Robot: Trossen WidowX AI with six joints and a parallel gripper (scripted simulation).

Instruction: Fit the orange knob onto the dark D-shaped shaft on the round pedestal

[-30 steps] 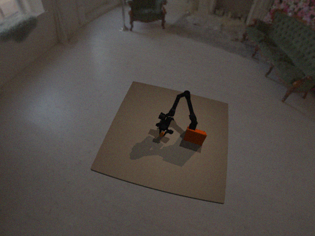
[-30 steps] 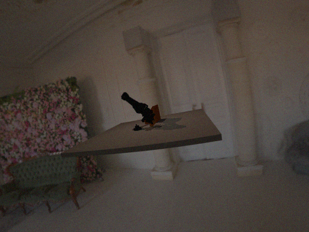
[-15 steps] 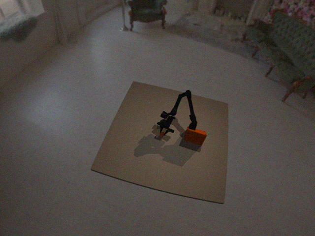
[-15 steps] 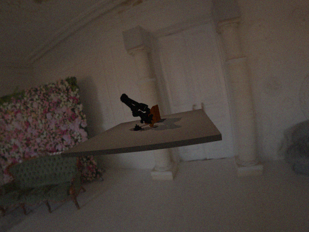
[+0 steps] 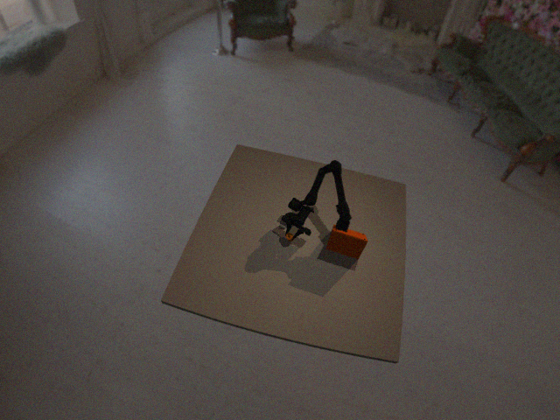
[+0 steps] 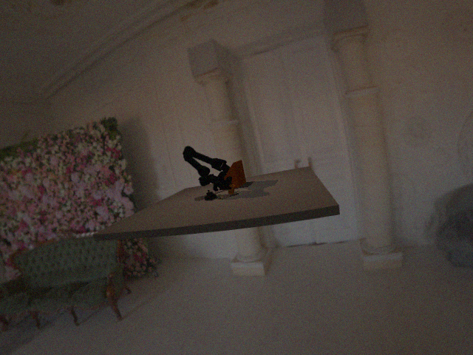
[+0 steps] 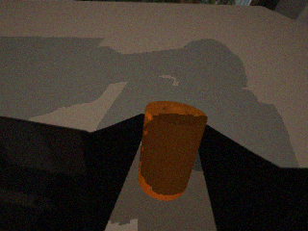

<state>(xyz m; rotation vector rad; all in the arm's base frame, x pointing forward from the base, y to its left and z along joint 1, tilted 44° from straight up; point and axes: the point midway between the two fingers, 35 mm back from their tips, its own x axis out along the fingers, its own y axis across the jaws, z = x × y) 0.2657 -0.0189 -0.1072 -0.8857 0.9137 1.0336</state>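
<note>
Right now the orange knob is 1 cm to the right of my gripper tip and 1 cm below it. The rest, counted from my gripper tip: dark round pedestal: 3 cm ahead, 17 cm to the right, 1 cm below.
</note>
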